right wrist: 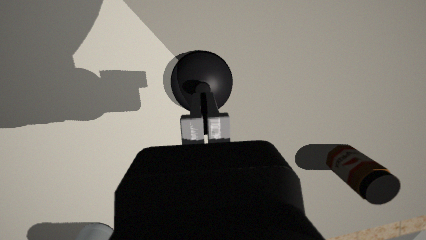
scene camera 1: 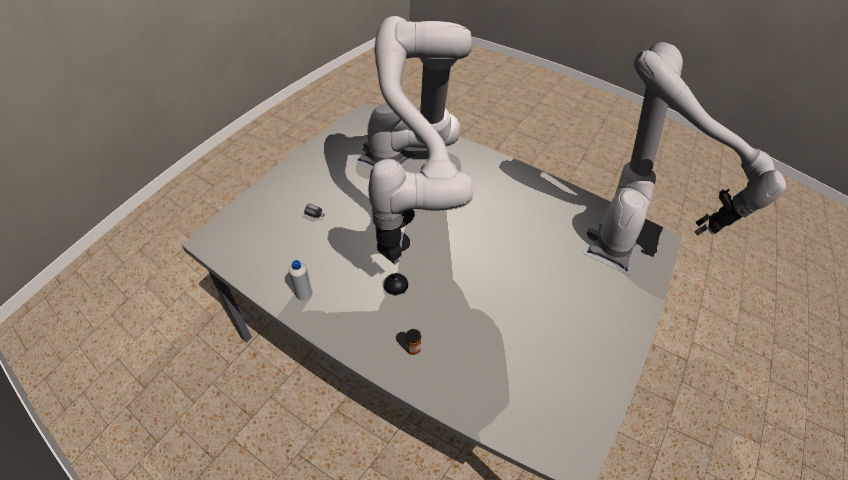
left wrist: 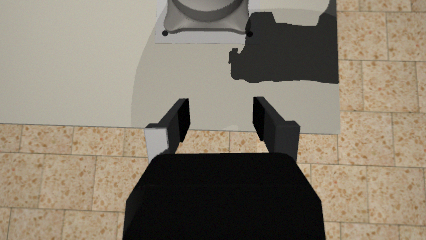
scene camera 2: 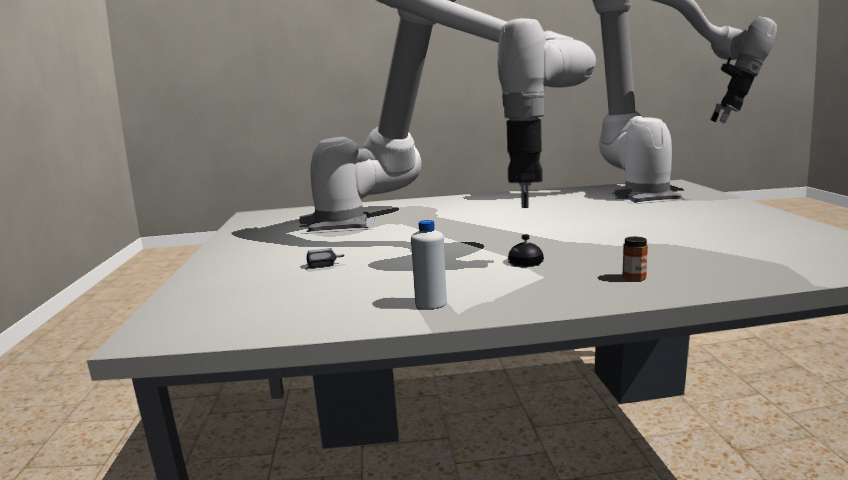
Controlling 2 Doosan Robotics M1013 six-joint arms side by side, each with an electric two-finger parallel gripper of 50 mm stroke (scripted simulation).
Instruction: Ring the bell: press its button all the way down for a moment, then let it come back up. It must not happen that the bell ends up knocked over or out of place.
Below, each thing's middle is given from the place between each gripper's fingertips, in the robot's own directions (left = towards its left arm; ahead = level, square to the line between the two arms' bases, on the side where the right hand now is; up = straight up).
Now: the black domed bell (scene camera 2: 523, 254) 110 mm below my right hand (scene camera 2: 525, 207). Also, from my right hand: spice jar (scene camera 2: 635, 249) (190 mm ahead, 180 mm to the left, 110 mm below).
Right now the spice jar is 810 mm ahead of my left hand (scene camera 2: 717, 121), 790 mm to the right of it and 230 mm below it. From my left hand the other things lie so: black domed bell (620 mm ahead, 970 mm to the right, 230 mm below).
